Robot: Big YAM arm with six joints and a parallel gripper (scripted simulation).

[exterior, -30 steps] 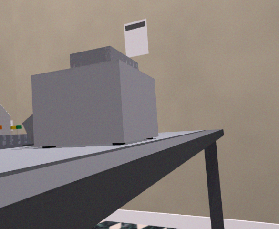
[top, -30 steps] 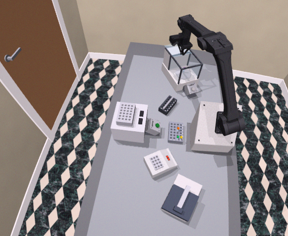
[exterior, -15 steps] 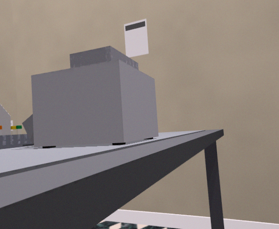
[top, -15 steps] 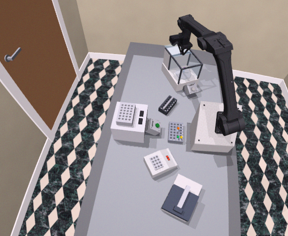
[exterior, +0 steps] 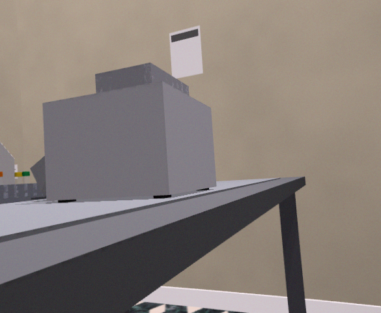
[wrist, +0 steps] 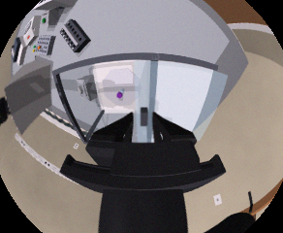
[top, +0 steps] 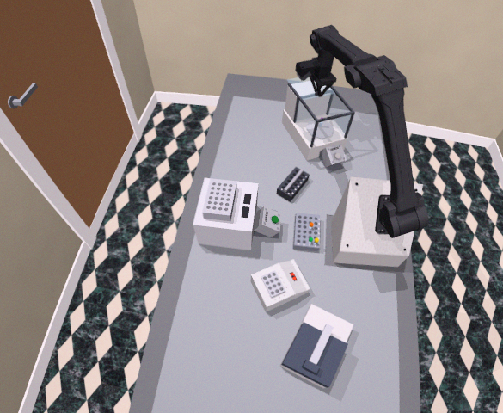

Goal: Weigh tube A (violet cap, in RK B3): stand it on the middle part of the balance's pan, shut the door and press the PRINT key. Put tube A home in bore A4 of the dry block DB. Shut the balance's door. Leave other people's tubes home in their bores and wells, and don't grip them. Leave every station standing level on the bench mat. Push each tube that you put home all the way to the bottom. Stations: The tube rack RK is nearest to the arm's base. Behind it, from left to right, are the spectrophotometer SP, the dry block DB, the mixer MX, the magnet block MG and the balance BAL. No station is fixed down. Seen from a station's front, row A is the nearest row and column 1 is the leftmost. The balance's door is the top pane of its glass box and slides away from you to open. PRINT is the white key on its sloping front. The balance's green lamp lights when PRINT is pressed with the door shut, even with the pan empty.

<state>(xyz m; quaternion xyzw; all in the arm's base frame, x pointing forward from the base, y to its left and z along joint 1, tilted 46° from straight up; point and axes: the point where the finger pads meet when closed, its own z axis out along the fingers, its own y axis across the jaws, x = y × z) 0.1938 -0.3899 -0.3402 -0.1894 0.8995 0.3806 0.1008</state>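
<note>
The balance door is 30 mm to the right of my hand, 10 mm below it and 10 mm ahead of it. From my hand the other things lie so: tube rack RK 500 mm to the left, 200 mm below, 40 mm ahead; then black magnet block MG 300 mm to the left, 200 mm below, 80 mm ahead; then white PRINT key 190 mm to the left, 150 mm below, 90 mm behind.
</note>
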